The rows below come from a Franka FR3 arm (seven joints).
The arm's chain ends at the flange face. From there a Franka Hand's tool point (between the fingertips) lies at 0.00 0.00 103.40 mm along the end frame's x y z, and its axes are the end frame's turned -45 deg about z.
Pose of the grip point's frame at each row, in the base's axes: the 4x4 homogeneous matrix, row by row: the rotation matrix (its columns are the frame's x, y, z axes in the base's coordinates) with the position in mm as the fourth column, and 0 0 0 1 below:
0.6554 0.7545 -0.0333 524.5; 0.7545 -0.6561 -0.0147 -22.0; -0.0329 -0.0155 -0.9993 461.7; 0 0 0 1
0.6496 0.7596 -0.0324 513.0; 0.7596 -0.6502 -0.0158 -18.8; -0.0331 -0.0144 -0.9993 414.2; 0 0 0 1
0.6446 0.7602 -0.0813 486.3; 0.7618 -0.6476 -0.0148 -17.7; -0.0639 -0.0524 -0.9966 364.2; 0 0 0 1
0.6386 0.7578 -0.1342 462.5; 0.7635 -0.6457 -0.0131 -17.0; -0.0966 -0.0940 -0.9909 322.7; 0 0 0 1
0.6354 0.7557 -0.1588 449.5; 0.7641 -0.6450 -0.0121 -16.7; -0.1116 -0.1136 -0.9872 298.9; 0 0 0 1
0.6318 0.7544 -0.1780 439.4; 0.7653 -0.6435 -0.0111 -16.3; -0.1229 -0.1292 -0.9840 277.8; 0 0 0 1
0.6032 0.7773 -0.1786 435.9; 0.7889 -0.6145 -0.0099 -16.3; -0.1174 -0.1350 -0.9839 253.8; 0 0 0 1
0.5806 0.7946 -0.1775 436.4; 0.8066 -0.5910 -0.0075 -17.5; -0.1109 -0.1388 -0.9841 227.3; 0 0 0 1
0.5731 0.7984 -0.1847 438.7; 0.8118 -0.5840 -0.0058 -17.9; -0.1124 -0.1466 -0.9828 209.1; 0 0 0 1
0.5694 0.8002 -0.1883 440.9; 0.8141 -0.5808 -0.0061 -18.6; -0.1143 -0.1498 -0.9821 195.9; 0 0 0 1
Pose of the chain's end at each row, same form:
0.9969 0.0701 -0.0333 527.9; 0.0696 -0.9974 -0.0147 -20.5; -0.0342 0.0123 -0.9993 565.0; 0 0 0 1
0.9965 0.0778 -0.0324 516.4; 0.0774 -0.9969 -0.0158 -17.2; -0.0336 0.0132 -0.9993 517.5; 0 0 0 1
0.9933 0.0817 -0.0813 494.7; 0.0808 -0.9966 -0.0148 -16.2; -0.0822 0.0081 -0.9966 467.2; 0 0 0 1
0.9874 0.0843 -0.1342 476.4; 0.0833 -0.9965 -0.0131 -15.6; -0.1348 0.0018 -0.9909 425.2; 0 0 0 1
0.9837 0.0851 -0.1588 465.9; 0.0842 -0.9964 -0.0121 -15.4; -0.1592 -0.0014 -0.9872 401.0; 0 0 0 1
0.9802 0.0867 -0.1780 457.8; 0.0861 -0.9962 -0.0111 -15.2; -0.1783 -0.0045 -0.9840 379.5; 0 0 0 1
0.9762 0.1231 -0.1786 454.4; 0.1233 -0.9924 -0.0099 -15.3; -0.1785 -0.0124 -0.9839 355.5; 0 0 0 1
0.9724 0.1513 -0.1775 454.8; 0.1525 -0.9883 -0.0075 -16.7; -0.1766 -0.0197 -0.9841 329.1; 0 0 0 1
0.9698 0.1593 -0.1847 457.8; 0.1611 -0.9870 -0.0058 -17.3; -0.1831 -0.0242 -0.9828 310.7; 0 0 0 1
0.9685 0.1632 -0.1883 460.4; 0.1650 -0.9863 -0.0061 -18.0; -0.1867 -0.0251 -0.9821 297.4; 0 0 0 1

